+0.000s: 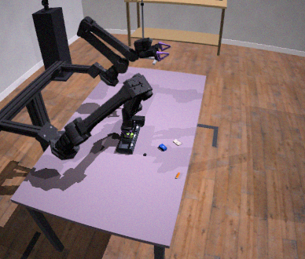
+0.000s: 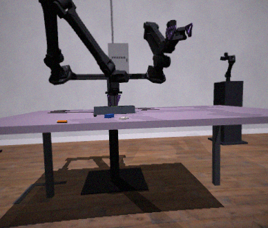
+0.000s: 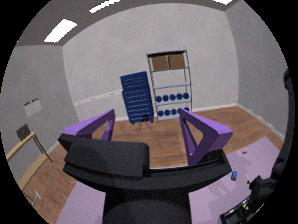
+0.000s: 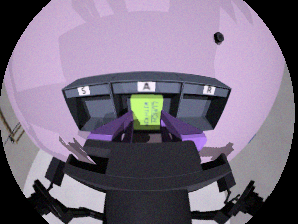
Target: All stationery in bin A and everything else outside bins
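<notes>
Now: the dark bin 30 mm below my right hand and 10 mm ahead of it. From my right hand the other things lie so: black item 130 mm ahead, 110 mm to the right, 40 mm below; then green item 10 mm below; then blue item 220 mm ahead, 40 mm below, 30 mm to the right.
</notes>
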